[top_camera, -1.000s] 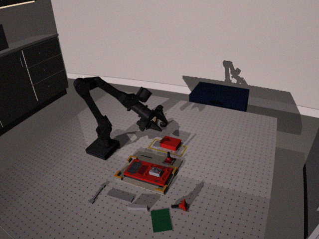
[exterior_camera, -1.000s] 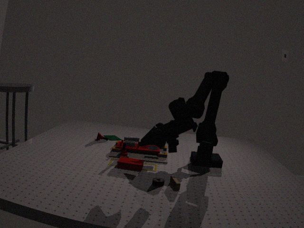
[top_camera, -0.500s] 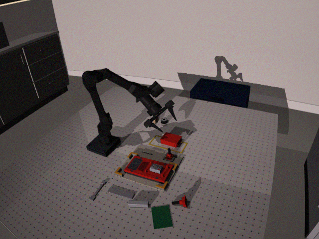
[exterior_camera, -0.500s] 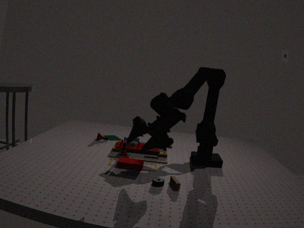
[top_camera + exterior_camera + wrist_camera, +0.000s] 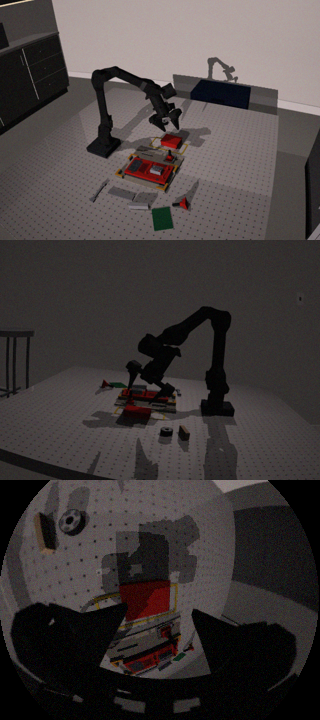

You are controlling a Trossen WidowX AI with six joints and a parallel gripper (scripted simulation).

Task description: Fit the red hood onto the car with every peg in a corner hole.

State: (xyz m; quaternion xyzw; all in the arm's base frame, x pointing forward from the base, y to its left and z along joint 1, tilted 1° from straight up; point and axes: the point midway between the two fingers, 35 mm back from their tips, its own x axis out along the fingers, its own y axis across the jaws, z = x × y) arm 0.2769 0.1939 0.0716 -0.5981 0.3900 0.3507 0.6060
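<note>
Right now the red hood is 60 mm below my gripper tip and 10 mm to the right of it. The rest, counted from my gripper tip: wooden block 190 mm behind, 130 mm to the left, 60 mm below; then grey engine block 230 mm to the right, 60 mm ahead, 50 mm below; then green card 430 mm to the right, 200 mm ahead, 70 mm below.
</note>
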